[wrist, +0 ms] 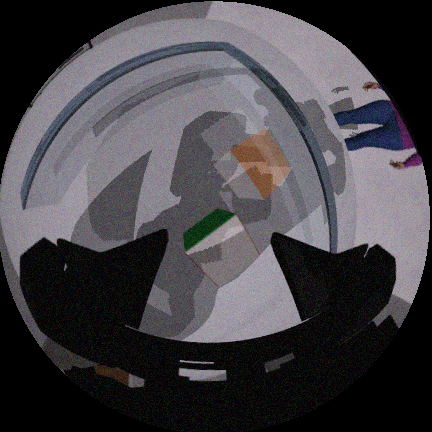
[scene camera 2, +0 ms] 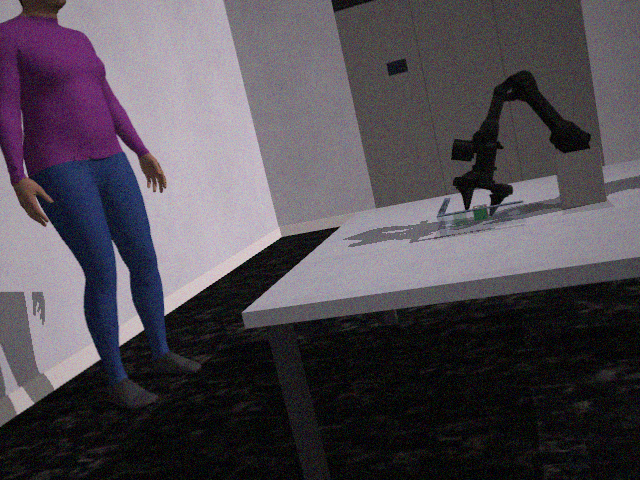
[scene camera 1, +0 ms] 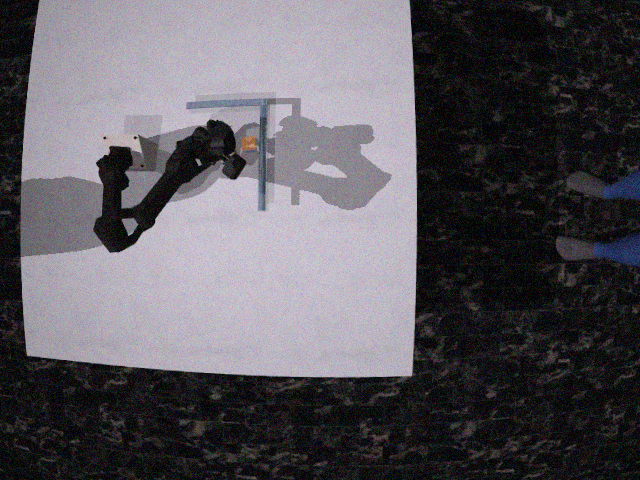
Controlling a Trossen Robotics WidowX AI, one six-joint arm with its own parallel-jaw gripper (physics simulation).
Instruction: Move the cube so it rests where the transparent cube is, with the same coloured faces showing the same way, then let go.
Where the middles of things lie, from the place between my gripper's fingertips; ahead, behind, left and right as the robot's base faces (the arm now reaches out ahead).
Right now my hand is 1 cm below the L-shaped frame [scene camera 2: 449, 223] and 1 cm past it. Round my hand: transparent cube [wrist: 253, 168]: 5 cm ahead, 4 cm to the left.
